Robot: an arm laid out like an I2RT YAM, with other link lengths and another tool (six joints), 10 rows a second.
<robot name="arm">
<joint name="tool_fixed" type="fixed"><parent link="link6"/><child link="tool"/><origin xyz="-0.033 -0.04 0.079" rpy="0 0.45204 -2.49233"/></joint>
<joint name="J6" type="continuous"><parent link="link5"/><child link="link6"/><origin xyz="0.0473 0 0.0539" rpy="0 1.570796 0"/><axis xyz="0 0 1"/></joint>
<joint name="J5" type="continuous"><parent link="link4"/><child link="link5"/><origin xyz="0.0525 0.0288 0.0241" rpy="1.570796 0 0"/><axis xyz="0 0 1"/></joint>
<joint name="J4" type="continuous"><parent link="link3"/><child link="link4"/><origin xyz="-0.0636 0.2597 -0.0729" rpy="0 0 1.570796"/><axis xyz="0 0 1"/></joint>
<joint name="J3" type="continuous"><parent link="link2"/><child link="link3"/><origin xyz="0 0.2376 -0.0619" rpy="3.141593 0 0"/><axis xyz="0 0 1"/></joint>
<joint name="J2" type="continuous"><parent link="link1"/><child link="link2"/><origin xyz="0.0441 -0.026 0.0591" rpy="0 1.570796 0"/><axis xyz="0 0 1"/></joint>
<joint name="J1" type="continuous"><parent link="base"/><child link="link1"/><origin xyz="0 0 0.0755" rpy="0 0 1.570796"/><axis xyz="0 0 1"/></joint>
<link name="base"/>
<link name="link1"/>
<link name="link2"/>
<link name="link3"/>
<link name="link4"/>
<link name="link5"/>
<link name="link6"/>
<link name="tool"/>
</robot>
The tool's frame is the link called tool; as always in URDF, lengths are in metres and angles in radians. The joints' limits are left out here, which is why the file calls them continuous.
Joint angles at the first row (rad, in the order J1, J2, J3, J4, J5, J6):
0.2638, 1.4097, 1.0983, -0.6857, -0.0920, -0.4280
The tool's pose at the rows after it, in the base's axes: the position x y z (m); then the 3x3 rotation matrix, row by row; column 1 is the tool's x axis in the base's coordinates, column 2 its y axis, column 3 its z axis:
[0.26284, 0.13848, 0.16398], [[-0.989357, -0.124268, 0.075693], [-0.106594, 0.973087, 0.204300], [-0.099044, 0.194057, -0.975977]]
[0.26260, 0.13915, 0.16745], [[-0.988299, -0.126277, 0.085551], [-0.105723, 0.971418, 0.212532], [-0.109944, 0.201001, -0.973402]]
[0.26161, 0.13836, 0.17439], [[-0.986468, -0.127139, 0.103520], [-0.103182, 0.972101, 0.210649], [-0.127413, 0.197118, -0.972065]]
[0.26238, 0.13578, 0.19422], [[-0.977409, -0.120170, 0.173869], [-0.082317, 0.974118, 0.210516], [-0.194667, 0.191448, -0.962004]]
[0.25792, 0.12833, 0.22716], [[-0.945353, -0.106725, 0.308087], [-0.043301, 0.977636, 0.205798], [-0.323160, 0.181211, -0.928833]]
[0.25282, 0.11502, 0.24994], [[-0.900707, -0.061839, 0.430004], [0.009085, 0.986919, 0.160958], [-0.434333, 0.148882, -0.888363]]
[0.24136, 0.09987, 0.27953], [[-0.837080, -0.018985, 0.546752], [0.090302, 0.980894, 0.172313], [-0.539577, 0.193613, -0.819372]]
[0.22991, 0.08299, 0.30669], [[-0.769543, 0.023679, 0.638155], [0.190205, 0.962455, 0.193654], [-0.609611, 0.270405, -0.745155]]
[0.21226, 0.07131, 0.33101], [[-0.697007, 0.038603, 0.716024], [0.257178, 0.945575, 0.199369], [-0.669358, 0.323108, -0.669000]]
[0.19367, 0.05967, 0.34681], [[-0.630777, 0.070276, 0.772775], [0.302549, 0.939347, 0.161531], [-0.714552, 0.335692, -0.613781]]
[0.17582, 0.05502, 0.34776], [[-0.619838, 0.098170, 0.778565], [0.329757, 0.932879, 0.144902], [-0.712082, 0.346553, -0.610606]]
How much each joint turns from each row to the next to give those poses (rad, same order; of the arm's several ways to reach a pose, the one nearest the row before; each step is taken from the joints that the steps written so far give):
0.0001, -0.0030, 0.0000, 0.0000, 0.0000, -0.0015
0.0000, -0.0107, 0.0016, 0.0000, -0.0046, 0.0030
0.0015, -0.0199, 0.0076, -0.0107, 0.0076, 0.0000
0.0000, -0.0550, 0.0199, -0.0077, 0.0245, 0.0077
-0.0016, -0.1193, 0.0077, 0.0030, 0.0475, 0.0077
-0.0045, -0.1077, -0.0137, 0.0169, 0.0810, 0.0000
-0.0490, -0.1351, -0.0108, 0.0062, 0.0021, 0.0259
-0.0935, -0.1120, 0.0046, -0.0061, -0.0505, 0.0429
-0.0752, -0.1074, 0.0107, -0.0169, -0.0431, 0.0308
-0.0597, -0.0905, 0.0107, -0.0291, -0.0032, 0.0077
-0.0386, -0.0614, 0.0017, -0.0612, -0.0107, 0.0092

